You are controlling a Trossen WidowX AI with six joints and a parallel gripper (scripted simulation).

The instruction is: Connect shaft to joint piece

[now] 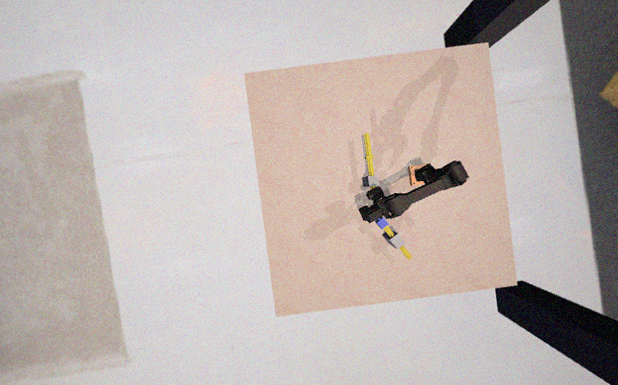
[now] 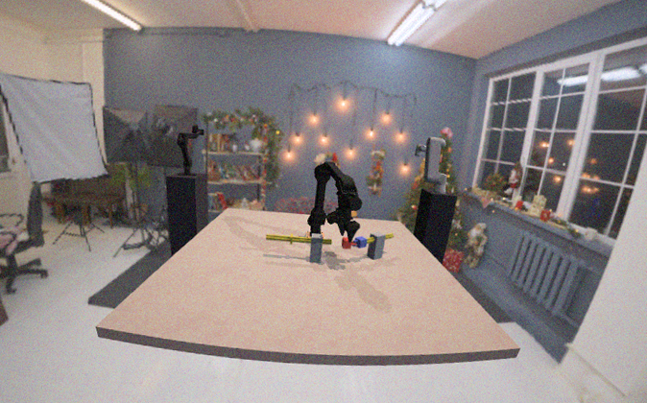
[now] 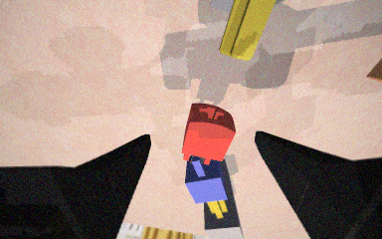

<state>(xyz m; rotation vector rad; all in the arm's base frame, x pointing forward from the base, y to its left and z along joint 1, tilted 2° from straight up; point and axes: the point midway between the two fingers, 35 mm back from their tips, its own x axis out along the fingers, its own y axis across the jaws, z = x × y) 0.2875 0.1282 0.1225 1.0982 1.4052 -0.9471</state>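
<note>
My gripper tip is now 1 cm past the red joint piece, 1 cm to the right of it and 2 cm above it.
</note>
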